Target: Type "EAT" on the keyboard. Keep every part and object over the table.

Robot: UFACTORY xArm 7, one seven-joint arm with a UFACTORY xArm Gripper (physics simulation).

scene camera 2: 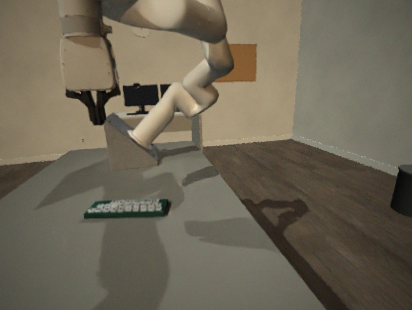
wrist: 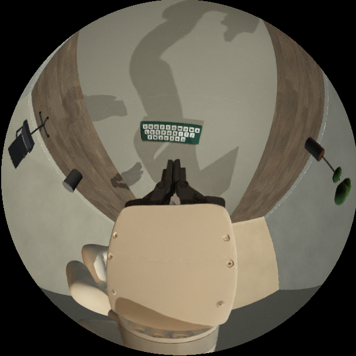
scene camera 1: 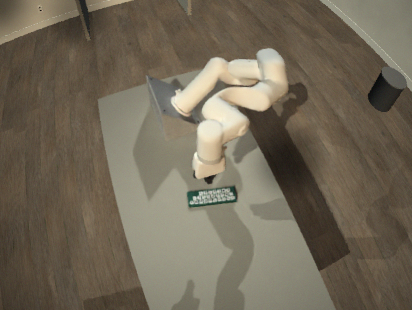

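Seen in the pictures: gripper, between the fingertips: (scene camera 2: 99, 124) (scene camera 1: 208, 180); arm's base, origin of its link: (scene camera 2: 139, 140) (scene camera 1: 181, 106).
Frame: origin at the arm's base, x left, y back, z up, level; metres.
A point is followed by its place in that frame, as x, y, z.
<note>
A green keyboard (scene camera 1: 212, 197) @(-0.067, -0.447, -0.074) (scene camera 2: 127, 208) @(-0.067, -0.460, -0.074) (wrist: 171, 132) with white lettered keys in three rows lies flat on the grey table (scene camera 1: 170, 260) @(-0.344, -0.616, -0.091) (scene camera 2: 240, 270) @(0.111, -0.724, -0.091) (wrist: 225, 65). Its key letters show small in the wrist view and are hard to read for certain. My gripper (scene camera 1: 209, 180) @(-0.098, -0.462, 0.142) (scene camera 2: 97, 123) @(-0.098, -0.462, 0.142) (wrist: 174, 167) is shut with nothing between its black fingers, which point down. It hangs well above the table, over the robot-base side of the keyboard and apart from it. In the wrist view the keyboard lies just beyond the fingertips.
The arm's slanted grey base block (scene camera 1: 175, 120) @(-0.067, -0.094, 0.040) (scene camera 2: 127, 150) @(-0.054, -0.096, -0.014) stands on the table behind the keyboard. A dark bin (scene camera 1: 386, 90) (scene camera 2: 402, 190) (wrist: 73, 180) stands on the floor off the table's side. Monitors (scene camera 2: 141, 95) stand on a desk behind the base. Arm shadows cross the table and keyboard area.
</note>
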